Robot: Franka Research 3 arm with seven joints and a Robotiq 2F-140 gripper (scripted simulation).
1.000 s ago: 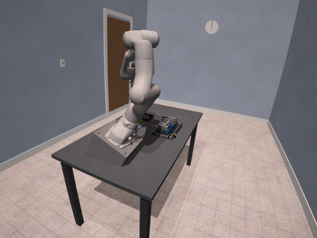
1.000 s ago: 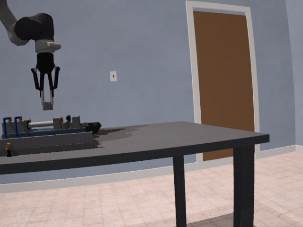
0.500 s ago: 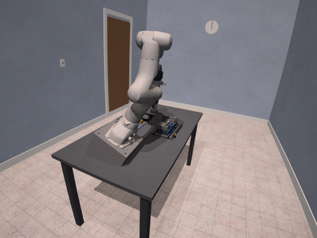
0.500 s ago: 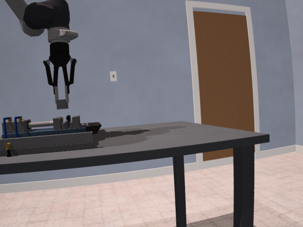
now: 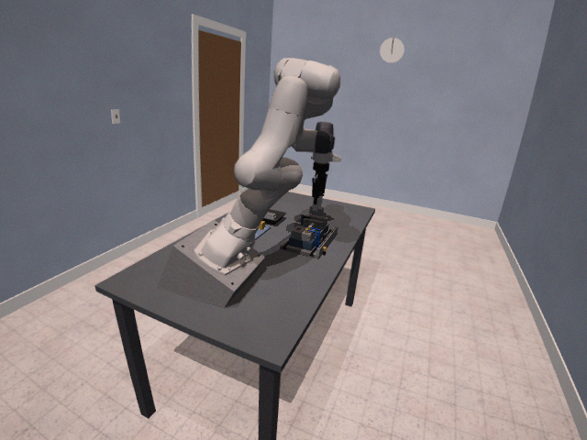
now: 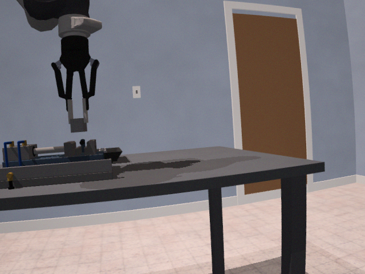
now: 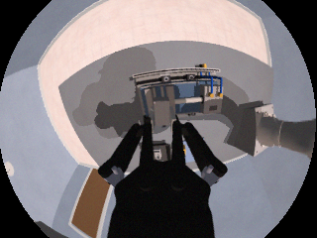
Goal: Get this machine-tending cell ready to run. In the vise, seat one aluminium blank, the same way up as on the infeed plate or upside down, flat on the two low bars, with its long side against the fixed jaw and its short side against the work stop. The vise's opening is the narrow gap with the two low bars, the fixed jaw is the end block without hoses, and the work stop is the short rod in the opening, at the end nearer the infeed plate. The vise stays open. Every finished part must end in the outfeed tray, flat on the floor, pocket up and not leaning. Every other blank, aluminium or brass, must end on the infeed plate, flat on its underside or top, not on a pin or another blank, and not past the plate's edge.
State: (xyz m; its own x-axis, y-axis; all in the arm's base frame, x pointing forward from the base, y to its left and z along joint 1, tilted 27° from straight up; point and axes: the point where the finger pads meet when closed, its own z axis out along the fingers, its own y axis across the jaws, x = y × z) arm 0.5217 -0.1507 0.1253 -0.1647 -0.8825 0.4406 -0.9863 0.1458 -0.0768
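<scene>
Right now the work stop is 90 mm below my hand and 50 mm to the left of it. Also, from my hand: vise guard rail 140 mm below, 90 mm to the right, 80 mm behind; then vise 140 mm below, 70 mm behind, 10 mm to the left; then brass blank 290 mm to the left, 150 mm below, 50 mm behind.
</scene>
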